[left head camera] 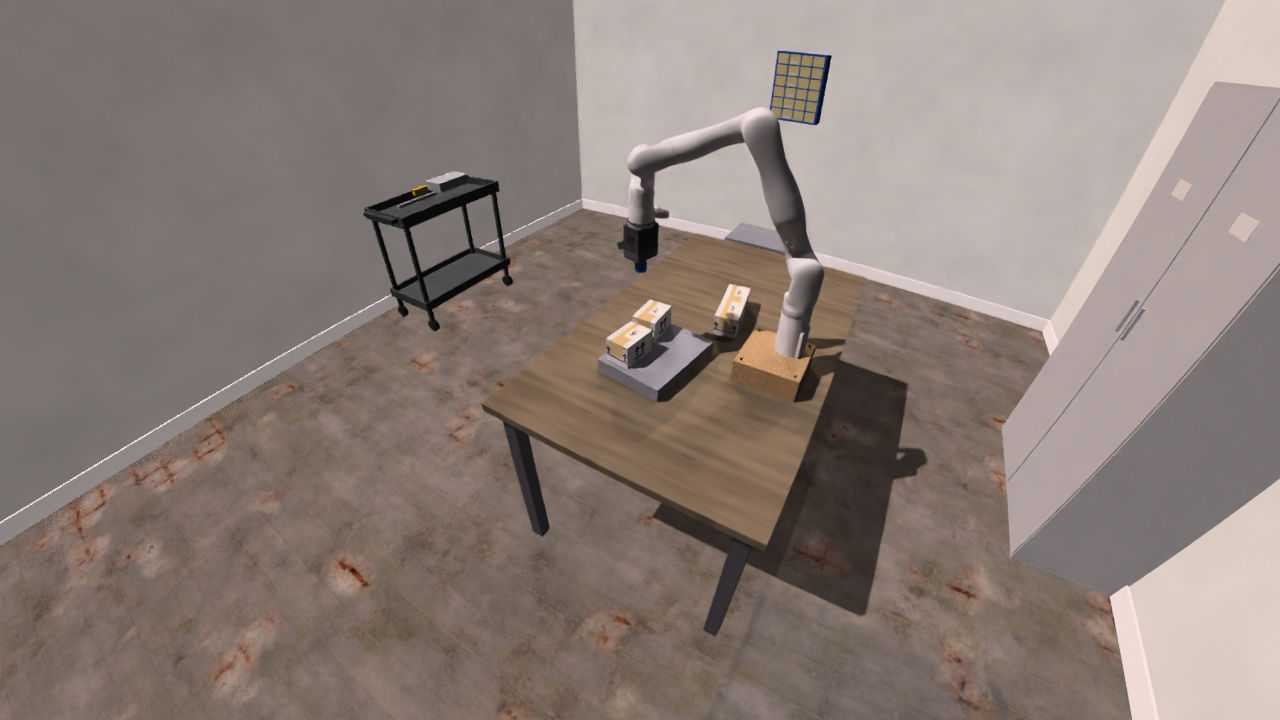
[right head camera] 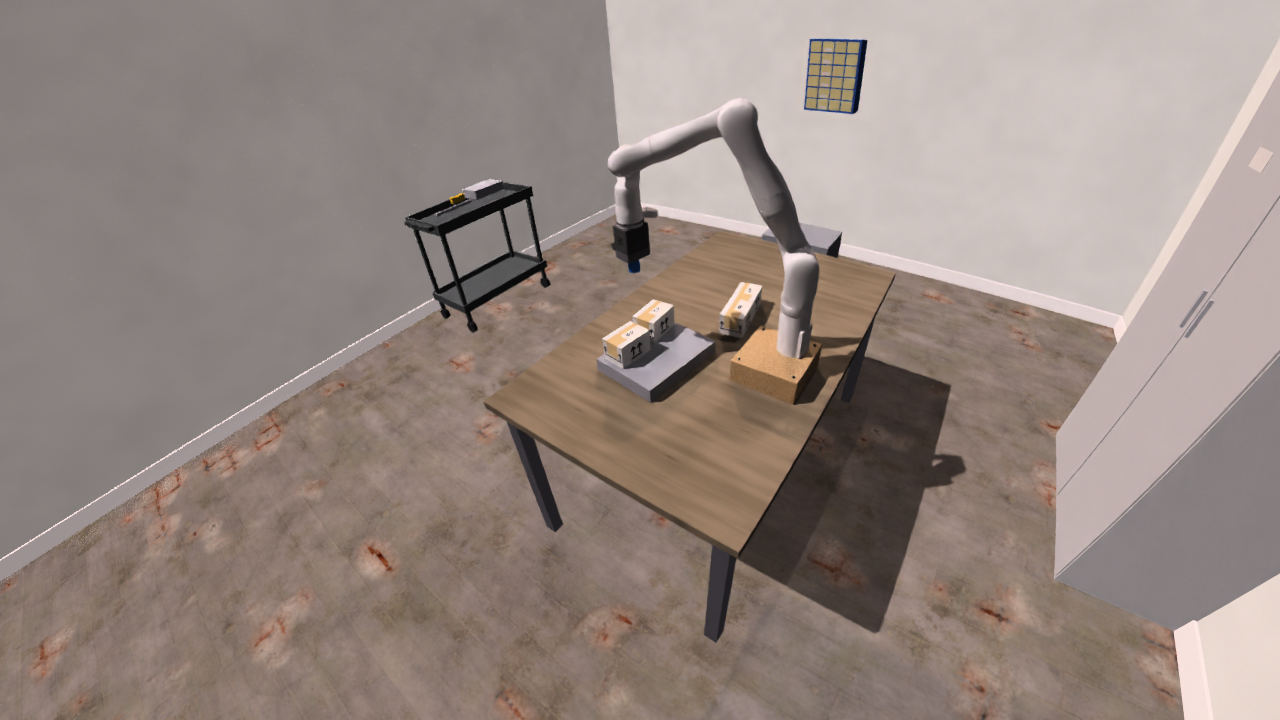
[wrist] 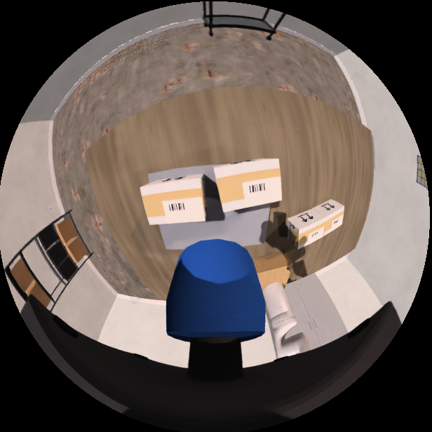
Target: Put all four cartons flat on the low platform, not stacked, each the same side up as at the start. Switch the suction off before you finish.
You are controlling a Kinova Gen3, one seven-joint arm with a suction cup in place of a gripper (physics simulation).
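Pixels of known places: hand, tool point: [left head camera: 640,270] [right head camera: 634,270]; arm's base, link origin: [left head camera: 788,348] [right head camera: 791,348].
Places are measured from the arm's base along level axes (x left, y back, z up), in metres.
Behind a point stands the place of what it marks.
My gripper [left head camera: 640,266] [right head camera: 633,265] [wrist: 217,262], a blue suction cup, hangs high in the air with nothing on it, above and behind the platform in the head views. Two white cartons with tan tape sit flat and apart on the grey low platform [left head camera: 666,368] @[y -0.274, x 0.298, z -0.036 m] [right head camera: 666,362] @[y -0.285, x 0.268, z -0.036 m] [wrist: 215,235]. The nearer carton [left head camera: 628,343] @[y -0.381, x 0.355, z 0.043 m] [right head camera: 625,343] @[y -0.376, x 0.351, z 0.043 m] [wrist: 176,200] has a gap to the farther carton [left head camera: 652,317] @[y -0.413, x 0.193, z 0.043 m] [right head camera: 654,317] @[y -0.405, x 0.190, z 0.045 m] [wrist: 248,184]. Two more cartons lie end to end on the table: one [left head camera: 734,298] @[y -0.299, x -0.175, z -0.005 m] [right head camera: 745,294] @[y -0.302, x -0.193, z -0.005 m] [wrist: 333,215] behind the other [left head camera: 726,322] @[y -0.252, x -0.035, z -0.023 m] [right head camera: 734,319] @[y -0.243, x -0.038, z -0.013 m] [wrist: 307,230].
The wooden table [left head camera: 644,447] @[y -0.153, x 0.562, z -0.084 m] [right head camera: 644,438] @[y -0.147, x 0.513, z -0.084 m] [wrist: 200,130] carries the tan mounting block [left head camera: 769,368] @[y -0.006, x 0.130, z -0.003 m] [right head camera: 771,368] @[y 0.003, x 0.121, z -0.003 m] [wrist: 272,272] of my arm, right of the platform and in front of the table cartons in the head views. A black trolley [left head camera: 447,213] [right head camera: 483,212] stands beyond the table on the left.
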